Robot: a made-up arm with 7 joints.
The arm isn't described. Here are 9 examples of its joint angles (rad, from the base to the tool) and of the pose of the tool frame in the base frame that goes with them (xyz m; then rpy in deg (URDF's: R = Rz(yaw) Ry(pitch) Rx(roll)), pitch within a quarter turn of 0, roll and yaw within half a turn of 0).
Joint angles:
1: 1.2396 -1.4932 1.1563 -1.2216 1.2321 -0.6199 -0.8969
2: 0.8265 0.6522 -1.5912 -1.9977 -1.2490 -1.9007 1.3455
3: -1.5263 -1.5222 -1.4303 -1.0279 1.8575 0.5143 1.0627
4: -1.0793 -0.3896 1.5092 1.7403 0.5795 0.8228 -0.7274
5: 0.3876 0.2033 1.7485 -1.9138 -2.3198 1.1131 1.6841
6: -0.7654 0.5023 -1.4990 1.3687 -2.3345 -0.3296 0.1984
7: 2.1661 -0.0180 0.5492 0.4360 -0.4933 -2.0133 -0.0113
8: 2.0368 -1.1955 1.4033 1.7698 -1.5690 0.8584 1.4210
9: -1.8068 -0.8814 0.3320 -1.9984 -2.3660 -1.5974 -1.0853
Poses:
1: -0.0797 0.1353 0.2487 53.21 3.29 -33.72
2: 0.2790 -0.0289 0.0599 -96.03 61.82 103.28
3: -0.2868 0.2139 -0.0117 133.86 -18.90 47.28
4: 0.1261 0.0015 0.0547 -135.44 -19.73 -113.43
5: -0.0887 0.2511 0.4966 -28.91 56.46 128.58
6: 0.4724 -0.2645 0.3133 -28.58 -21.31 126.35
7: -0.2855 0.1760 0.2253 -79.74 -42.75 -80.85
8: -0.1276 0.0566 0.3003 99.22 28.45 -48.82
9: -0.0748 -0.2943 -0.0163 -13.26 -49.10 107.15
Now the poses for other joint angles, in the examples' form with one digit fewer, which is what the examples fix.
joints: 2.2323 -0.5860 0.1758 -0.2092 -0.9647 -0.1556 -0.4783
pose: -0.461 0.043 0.283 -21.6 -5.7 -107.7
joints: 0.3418 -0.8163 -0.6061 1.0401 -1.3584 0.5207 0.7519
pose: -0.059 -0.327 0.346 -40.6 6.3 81.4
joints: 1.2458 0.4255 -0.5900 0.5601 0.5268 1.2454 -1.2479
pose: -0.198 -0.023 -0.009 -30.6 -2.0 -75.5
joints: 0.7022 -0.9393 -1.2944 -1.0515 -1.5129 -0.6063 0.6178
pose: -0.085 -0.555 0.030 148.5 10.6 171.6
